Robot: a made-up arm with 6 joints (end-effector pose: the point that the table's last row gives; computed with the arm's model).
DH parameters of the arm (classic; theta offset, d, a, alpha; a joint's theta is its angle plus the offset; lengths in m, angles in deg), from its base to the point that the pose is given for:
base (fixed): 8.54 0 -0.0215 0
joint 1: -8.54 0.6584 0.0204 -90
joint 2: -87.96 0 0.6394 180
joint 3: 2.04 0.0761 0.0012 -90
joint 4: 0 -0.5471 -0.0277 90
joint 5: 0 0.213 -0.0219 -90
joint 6: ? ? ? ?
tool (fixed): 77.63 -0.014 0 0
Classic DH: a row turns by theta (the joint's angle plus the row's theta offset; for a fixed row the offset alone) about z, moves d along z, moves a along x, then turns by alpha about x.
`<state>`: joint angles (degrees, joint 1 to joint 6).
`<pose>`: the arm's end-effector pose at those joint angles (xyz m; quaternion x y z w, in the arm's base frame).
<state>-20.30 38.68 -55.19 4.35 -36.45 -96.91</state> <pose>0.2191 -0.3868 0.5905 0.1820 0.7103 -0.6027 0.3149</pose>
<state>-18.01 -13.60 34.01 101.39 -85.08 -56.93</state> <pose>0.0359 -0.1181 1.8077 -0.2729 -0.0241 -0.8526 0.4449</pose>
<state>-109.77 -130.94 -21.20 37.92 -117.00 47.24</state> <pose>-0.0251 0.7982 0.6945 -0.2506 0.4807 -0.7869 0.2950</pose>
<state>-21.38 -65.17 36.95 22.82 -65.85 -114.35</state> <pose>-0.7658 -0.0132 1.4748 0.5592 -0.4960 -0.2188 0.6273</pose>
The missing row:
joint 6: -57.54 -0.0219 -0.0101 -74.9
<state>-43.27 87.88 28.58 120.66 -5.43 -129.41</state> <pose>0.7877 -0.7762 0.2671 -0.0895 0.3916 -0.3473 0.8474</pose>
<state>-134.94 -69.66 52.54 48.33 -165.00 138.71</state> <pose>0.4963 0.8610 1.2602 -0.1841 0.7809 -0.2907 0.5213</pose>
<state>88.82 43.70 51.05 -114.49 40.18 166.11</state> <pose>-0.0279 1.0656 0.9883 -0.5381 -0.3820 0.3874 0.6438</pose>
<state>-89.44 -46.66 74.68 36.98 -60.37 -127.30</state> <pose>-0.2983 0.7755 1.5433 0.0933 -0.8750 -0.3286 0.3430</pose>
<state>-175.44 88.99 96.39 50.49 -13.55 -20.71</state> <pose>-1.2415 0.1613 0.8341 0.1318 -0.5007 0.8532 0.0628</pose>
